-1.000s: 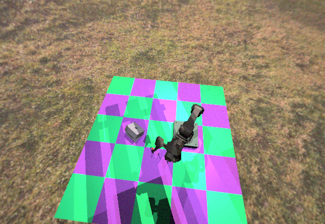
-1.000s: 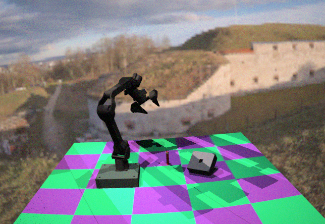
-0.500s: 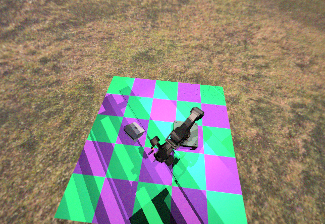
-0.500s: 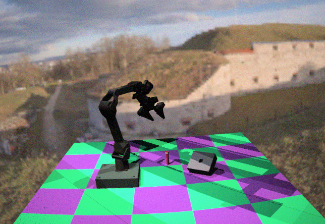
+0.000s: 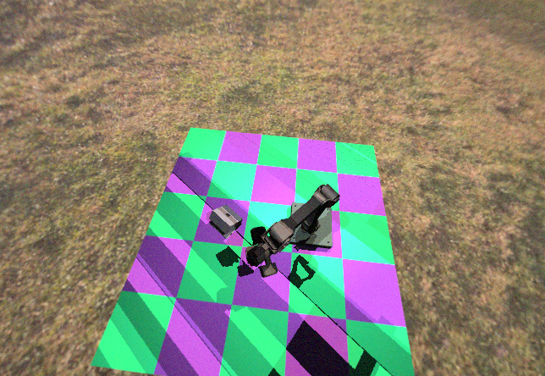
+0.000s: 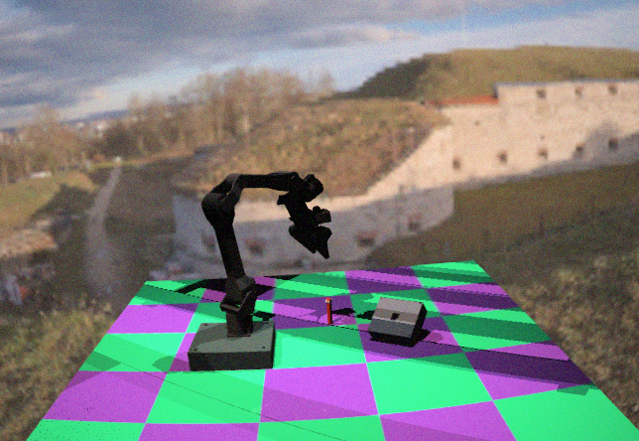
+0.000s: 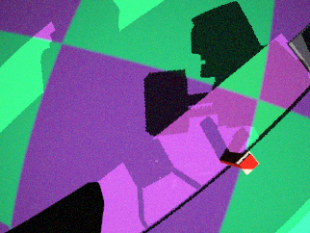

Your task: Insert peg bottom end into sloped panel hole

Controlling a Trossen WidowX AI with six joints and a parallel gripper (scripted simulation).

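My gripper tip is 140 mm above the red peg, 50 mm to the left of it and 10 mm short of it. The rest, counted from my gripper tip: grey sloped panel: 200 mm ahead, 190 mm to the right, 150 mm below.
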